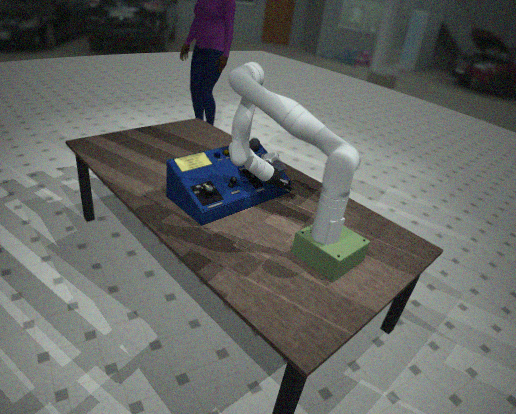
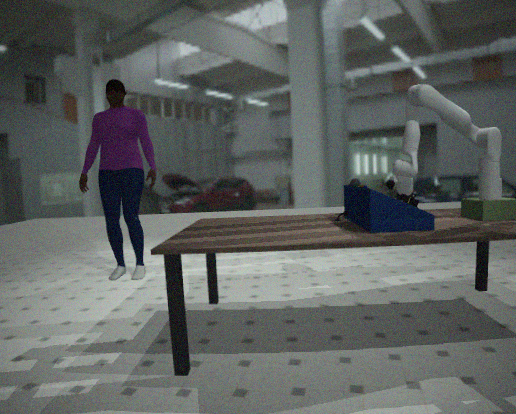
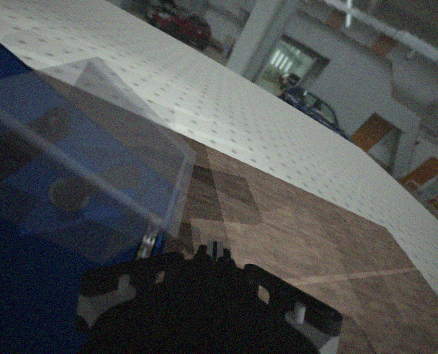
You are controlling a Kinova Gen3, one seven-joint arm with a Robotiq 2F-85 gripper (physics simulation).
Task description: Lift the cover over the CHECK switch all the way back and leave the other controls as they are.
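Frame: origin at the arm's base, x down, y back, z left, level; centimetres.
Seen in the pictures: gripper, between the fingertips: (image 1: 290, 190) (image 3: 213, 251); arm's base, origin of its link: (image 1: 323, 236) (image 2: 489, 199).
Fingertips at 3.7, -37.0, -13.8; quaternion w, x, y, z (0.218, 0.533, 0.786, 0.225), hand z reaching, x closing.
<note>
Offsets run from my fingertips to a thing's top centre, as dx, dy, dz. "*": to the spot under its first point. Level surfaces: height alone.
The blue control panel @(* -5.0, -6.9, +46.5) (image 1: 186, 190) (image 2: 384, 213) (image 3: 56, 298) stands on the wooden table @(dx +5.3) (image 1: 248, 283) (image 2: 248, 234) (image 3: 309, 232). At its right end a clear see-through cover @(-11.0, -9.4, +3.3) (image 1: 271, 156) (image 3: 116, 158) is tilted up over a dark switch. A white label with the letters "HE" @(-1.6, -5.6, +2.6) (image 3: 147, 246) shows below the cover's lower corner. My gripper (image 1: 286, 183) (image 2: 413, 200) (image 3: 213, 251) is shut with nothing between the fingers. It sits low at the panel's right edge, its fingertips just right of and below the cover's lower corner.
The panel also carries a yellow label @(* -10.4, -19.6, +38.7) (image 1: 192, 161), a toggle on a black plate @(-7.9, -3.6, +38.8) (image 1: 206, 190), a small knob @(-8.4, -5.1, +26.9) (image 1: 232, 181) and a dark round knob @(* -13.1, -22.9, +6.6) (image 1: 254, 144). The arm's green base (image 1: 334, 255) stands to the right. A person in purple (image 1: 209, 53) (image 2: 118, 164) stands beyond the table.
</note>
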